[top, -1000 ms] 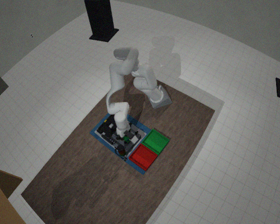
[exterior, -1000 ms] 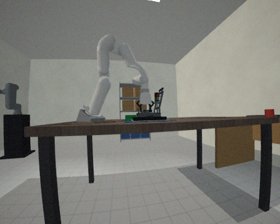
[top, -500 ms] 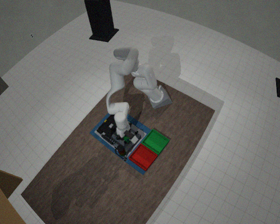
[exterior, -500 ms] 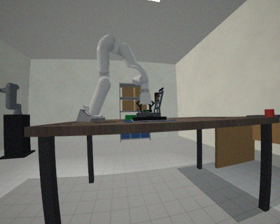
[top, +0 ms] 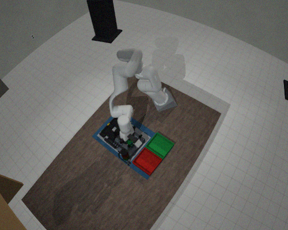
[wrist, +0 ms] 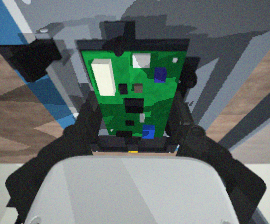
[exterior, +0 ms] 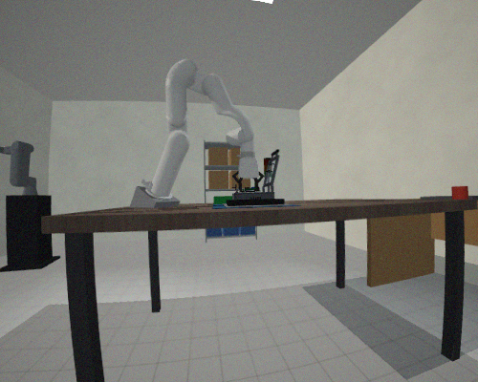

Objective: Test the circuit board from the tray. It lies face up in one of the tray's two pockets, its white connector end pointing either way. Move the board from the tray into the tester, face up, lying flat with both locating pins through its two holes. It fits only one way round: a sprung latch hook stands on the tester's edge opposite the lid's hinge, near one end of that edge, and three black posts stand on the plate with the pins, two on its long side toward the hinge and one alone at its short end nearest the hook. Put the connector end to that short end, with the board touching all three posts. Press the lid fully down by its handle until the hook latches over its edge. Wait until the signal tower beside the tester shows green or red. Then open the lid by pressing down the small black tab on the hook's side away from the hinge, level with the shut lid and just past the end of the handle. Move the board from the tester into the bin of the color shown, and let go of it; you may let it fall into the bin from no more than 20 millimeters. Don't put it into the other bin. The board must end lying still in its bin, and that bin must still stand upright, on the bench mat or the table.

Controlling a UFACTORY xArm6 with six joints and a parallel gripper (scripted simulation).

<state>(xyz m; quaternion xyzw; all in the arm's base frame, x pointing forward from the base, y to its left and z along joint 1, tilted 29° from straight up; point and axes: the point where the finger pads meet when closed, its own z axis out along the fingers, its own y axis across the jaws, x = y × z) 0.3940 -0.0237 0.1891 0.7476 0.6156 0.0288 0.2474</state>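
Now: hand right at the green circuit board. Also, from my hand: tester lid (120 mm ahead, 30 mm to the right, 100 mm above); then tester plate (10 mm ahead, 10 mm below); then black latch block (50 mm behind, 70 mm to the left, 10 mm above).
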